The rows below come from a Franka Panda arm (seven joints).
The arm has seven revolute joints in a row. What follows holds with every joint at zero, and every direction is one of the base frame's.
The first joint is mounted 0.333 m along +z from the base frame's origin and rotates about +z.
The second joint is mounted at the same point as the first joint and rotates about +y.
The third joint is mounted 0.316 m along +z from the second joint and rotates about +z.
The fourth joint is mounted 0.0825 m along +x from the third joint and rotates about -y.
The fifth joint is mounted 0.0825 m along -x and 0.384 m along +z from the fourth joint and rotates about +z.
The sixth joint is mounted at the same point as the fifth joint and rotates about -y.
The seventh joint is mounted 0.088 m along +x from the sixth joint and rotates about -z.
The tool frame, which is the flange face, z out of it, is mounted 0.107 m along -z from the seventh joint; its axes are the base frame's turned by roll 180, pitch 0 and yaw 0 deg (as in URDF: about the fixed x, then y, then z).
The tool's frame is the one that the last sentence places.
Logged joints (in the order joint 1, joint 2, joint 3, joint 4, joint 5, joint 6, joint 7), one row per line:
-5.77 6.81 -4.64 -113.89 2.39 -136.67 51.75
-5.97 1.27 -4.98 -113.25 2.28 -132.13 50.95
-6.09 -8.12 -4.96 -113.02 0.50 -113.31 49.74
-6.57 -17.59 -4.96 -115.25 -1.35 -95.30 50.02
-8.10 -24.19 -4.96 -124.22 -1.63 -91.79 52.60
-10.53 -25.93 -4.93 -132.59 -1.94 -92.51 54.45
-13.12 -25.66 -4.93 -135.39 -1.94 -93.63 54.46
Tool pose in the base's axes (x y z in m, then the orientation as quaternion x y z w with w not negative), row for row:
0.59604 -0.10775 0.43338 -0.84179 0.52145 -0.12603 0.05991
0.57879 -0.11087 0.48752 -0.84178 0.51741 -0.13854 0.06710
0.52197 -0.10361 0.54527 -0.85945 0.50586 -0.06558 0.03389
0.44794 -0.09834 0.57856 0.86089 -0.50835 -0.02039 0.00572
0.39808 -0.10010 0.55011 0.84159 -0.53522 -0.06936 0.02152
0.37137 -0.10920 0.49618 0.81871 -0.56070 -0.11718 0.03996
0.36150 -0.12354 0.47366 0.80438 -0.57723 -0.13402 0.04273
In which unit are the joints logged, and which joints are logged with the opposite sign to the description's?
The joints are logged in degrees. Opposite sign: joint 6.
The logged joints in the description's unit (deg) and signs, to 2 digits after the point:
-5.77 6.81 -4.64 -113.89 2.39 136.67 51.75
-5.97 1.27 -4.98 -113.25 2.28 132.13 50.95
-6.09 -8.12 -4.96 -113.02 0.50 113.31 49.74
-6.57 -17.59 -4.96 -115.25 -1.35 95.30 50.02
-8.10 -24.19 -4.96 -124.22 -1.63 91.79 52.60
-10.53 -25.93 -4.93 -132.59 -1.94 92.51 54.45
-13.12 -25.66 -4.93 -135.39 -1.94 93.63 54.46

